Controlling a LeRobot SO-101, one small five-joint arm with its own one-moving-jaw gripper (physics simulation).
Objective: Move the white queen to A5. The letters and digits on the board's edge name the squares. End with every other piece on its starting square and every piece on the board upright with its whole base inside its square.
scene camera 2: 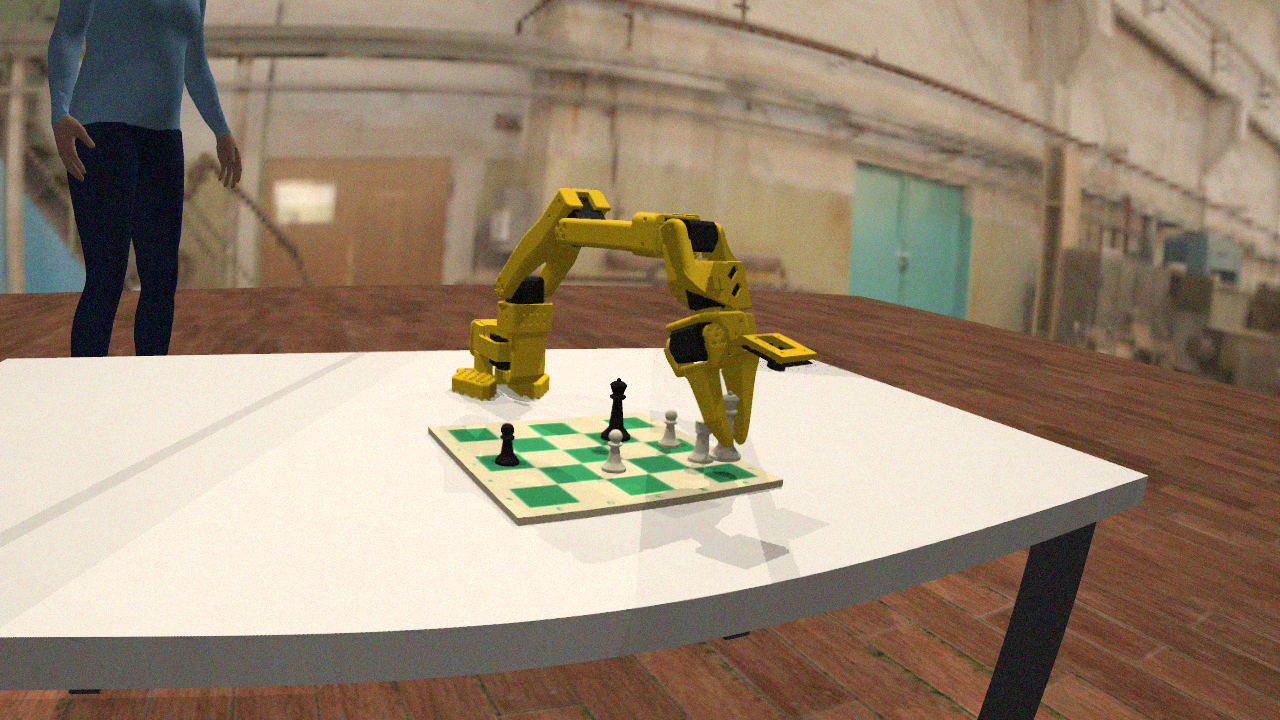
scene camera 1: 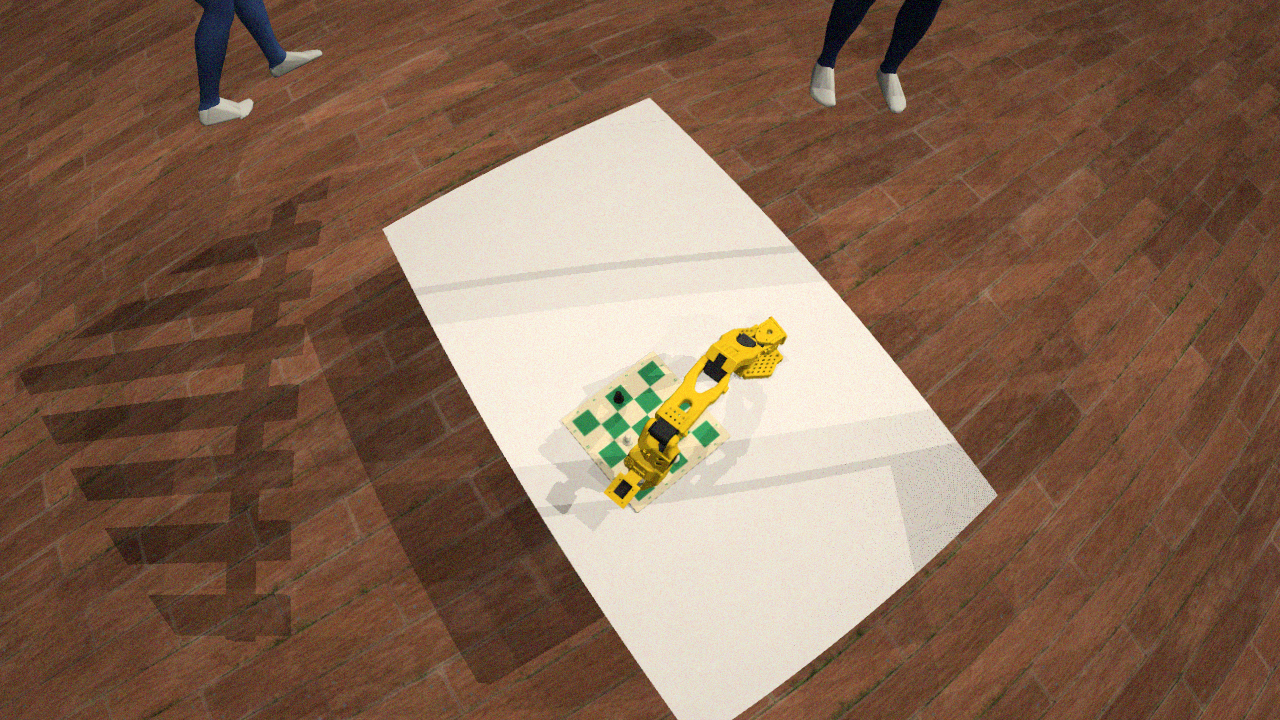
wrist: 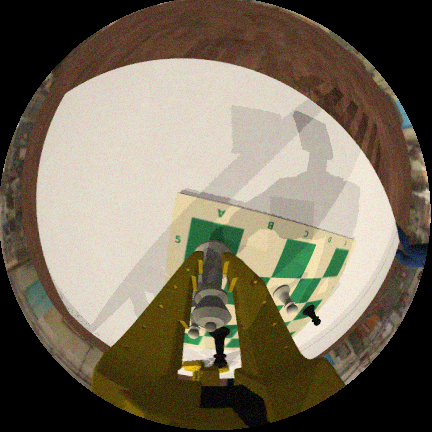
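Seen in the pictures: hand at its tool point: [scene camera 2: 738,438] [scene camera 1: 640,487] [wrist: 202,259]; arm's base at its link origin: [scene camera 2: 504,394] [wrist: 208,363].
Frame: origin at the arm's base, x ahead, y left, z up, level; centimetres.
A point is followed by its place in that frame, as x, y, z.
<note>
My gripper [scene camera 2: 729,440] [wrist: 213,257] @[30.6, 10.0, 3.4] is shut on the white queen [scene camera 2: 725,453] @[30.8, 8.8, 2.4] [wrist: 211,312], one jaw on each side of it. The queen is upright near the A corner of the board [scene camera 1: 583,443] @[34.2, -2.7, 0.6] [scene camera 2: 650,500] @[34.2, 1.1, 0.6] [wrist: 200,205] @[32.8, 11.1, 0.6]. In the wrist view its base overlaps the inner part of the green A5 square [wrist: 200,229] @[31.2, 10.6, 0.6]; the jaws hide the rest of the base. In scene camera 2 the base shows at that square's back edge. I cannot tell whether it touches the board. In scene camera 1 the arm hides the queen.
A white rook [scene camera 2: 700,445] @[27.1, 8.8, 2.0] stands very close beside the jaws. White pawns [scene camera 2: 670,431] @[22.7, 8.3, 1.9] [scene camera 2: 614,454] @[27.8, 1.1, 2.0], a tall black piece [scene camera 2: 616,413] @[19.7, 4.6, 2.9] [wrist: 220,345] @[19.7, 4.8, 3.0] and a black pawn [scene camera 2: 507,445] @[24.7, -6.5, 2.1] [wrist: 312,315] @[24.5, -6.1, 2.1] stand upright. The board lies on a white table [scene camera 1: 626,197] @[-2.7, -45.4, 0.0].
</note>
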